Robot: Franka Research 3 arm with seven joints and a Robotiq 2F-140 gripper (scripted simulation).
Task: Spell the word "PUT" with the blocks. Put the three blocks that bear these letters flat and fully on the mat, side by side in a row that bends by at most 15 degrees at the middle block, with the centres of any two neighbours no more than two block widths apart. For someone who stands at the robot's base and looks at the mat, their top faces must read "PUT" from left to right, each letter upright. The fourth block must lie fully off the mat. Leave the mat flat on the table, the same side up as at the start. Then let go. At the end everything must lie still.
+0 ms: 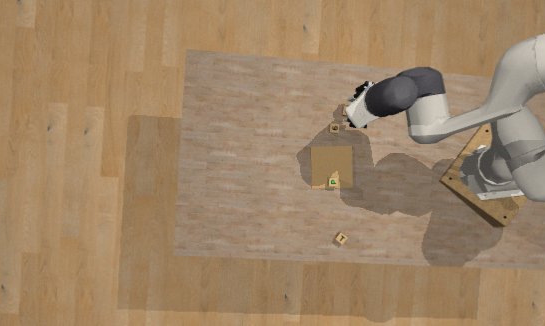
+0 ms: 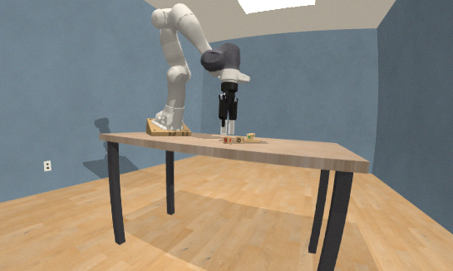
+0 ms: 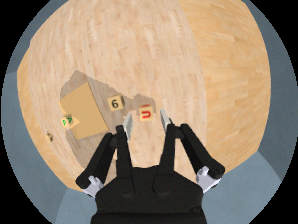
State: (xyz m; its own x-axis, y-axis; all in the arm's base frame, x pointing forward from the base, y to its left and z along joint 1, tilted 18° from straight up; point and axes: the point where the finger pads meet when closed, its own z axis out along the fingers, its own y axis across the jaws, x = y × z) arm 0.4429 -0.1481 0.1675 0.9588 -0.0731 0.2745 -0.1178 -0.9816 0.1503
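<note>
The red U block is 6 cm below my hand. The rest, counted from my hand: green P block (24 cm to the left, 5 cm below, 4 cm ahead); block marked 6 (6 cm to the left, 6 cm below, 4 cm ahead); tan mat (19 cm to the left, 7 cm below, 4 cm ahead).
</note>
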